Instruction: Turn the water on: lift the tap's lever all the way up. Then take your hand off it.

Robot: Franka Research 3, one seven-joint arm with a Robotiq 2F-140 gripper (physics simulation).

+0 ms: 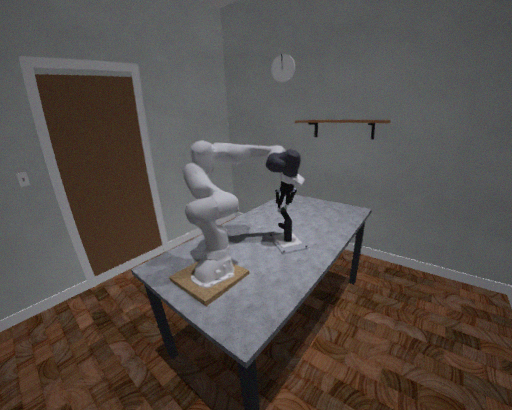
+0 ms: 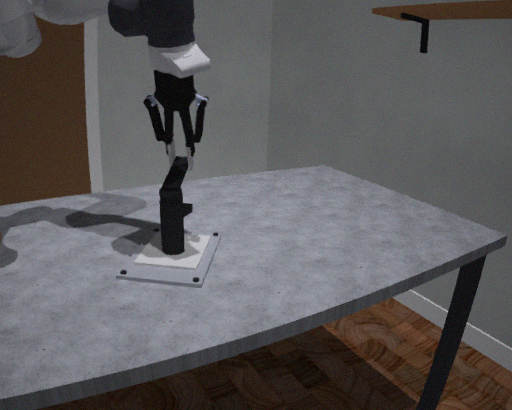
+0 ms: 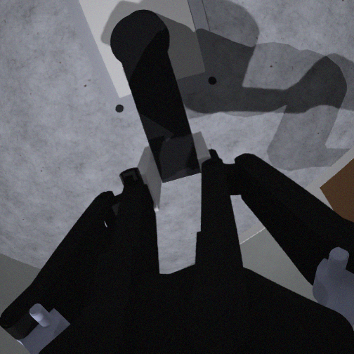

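Note:
The black tap stands upright on a white pad on a grey base plate. A short spout sticks out from its side. Its black lever slopes steeply upward from the top of the body, its free end higher than the pivot. My gripper points down and is shut on the lever's free end, with one pale fingertip pad on each side. Whether the lever is at its upper stop cannot be told.
The tap stands on a grey table. The arm's base sits on a wooden board at the table's near left. A wall shelf hangs beyond the table. The arm's shadow falls beside the tap.

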